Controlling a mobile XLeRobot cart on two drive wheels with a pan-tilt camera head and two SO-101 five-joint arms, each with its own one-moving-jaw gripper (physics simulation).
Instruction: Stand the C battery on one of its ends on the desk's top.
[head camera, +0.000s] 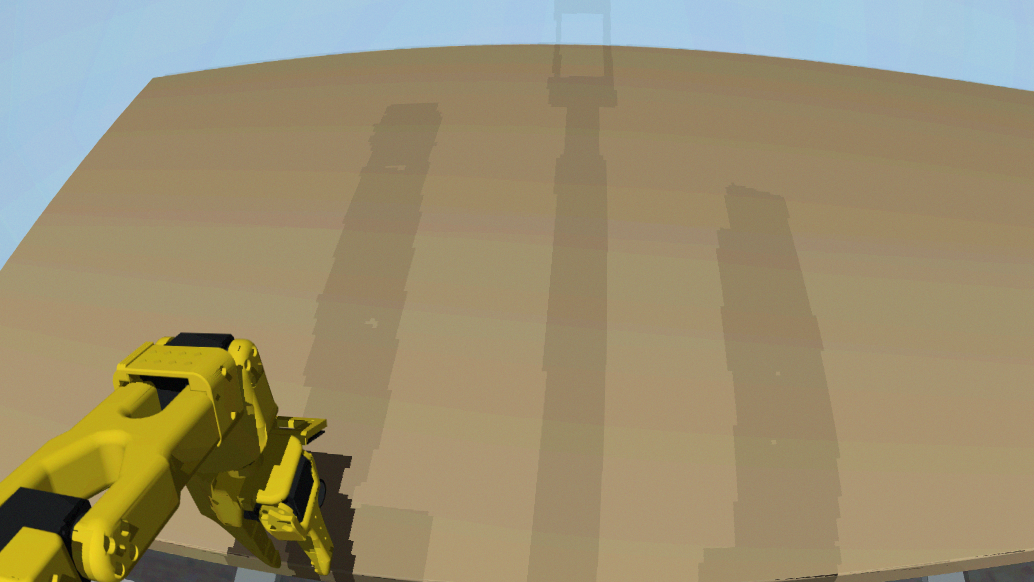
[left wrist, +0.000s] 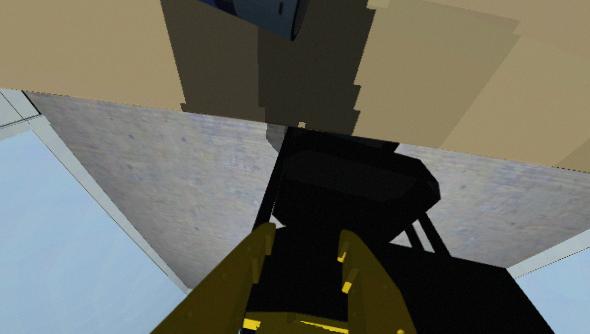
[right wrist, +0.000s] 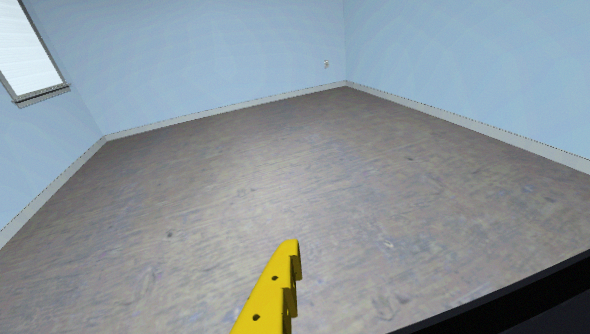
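Seen in the pictures: left hand at its tool point: (head camera: 279, 561) (left wrist: 274, 234); right hand at its tool point: (right wrist: 299, 253); left arm's base at its link origin: (left wrist: 280, 328).
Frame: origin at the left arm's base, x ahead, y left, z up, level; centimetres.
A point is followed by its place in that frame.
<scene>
The C battery (left wrist: 270, 16) @(x 25.9, y 5.4, z -3.2 cm) shows in part at the top edge of the left wrist view, a dark blue and grey cylinder lying on its side in shadow on the desk's top (left wrist: 100, 60) @(x 22.5, y 14.6, z -5.5 cm) (head camera: 470, 361) @(x 41.9, y -2.8, z -5.5 cm). I cannot make it out in the head view, where the arm covers part of the desk. My left gripper (head camera: 300, 566) @(x 19.4, y 3.7, z -0.3 cm) (left wrist: 307, 229) @(x 19.4, y 3.7, z -0.3 cm) is partly open and empty, low at the desk's near edge. In the left wrist view its tips point below that edge, apart from the battery. My right gripper (right wrist: 291, 246) is wide open over the floor, with one notched jaw showing.
The desk's near edge runs across the left wrist view, with the black cart body (left wrist: 350, 175) @(x -4.2, y -15.7, z -37.5 cm) beyond it and floor (left wrist: 165, 175) @(x -75.5, y 89.0, z -77.5 cm) beside it. The right wrist view shows floor (right wrist: 325, 175) @(x -148.8, y 10.7, z -77.5 cm), blue walls and a dark edge (right wrist: 525, 290) at lower right.
</scene>
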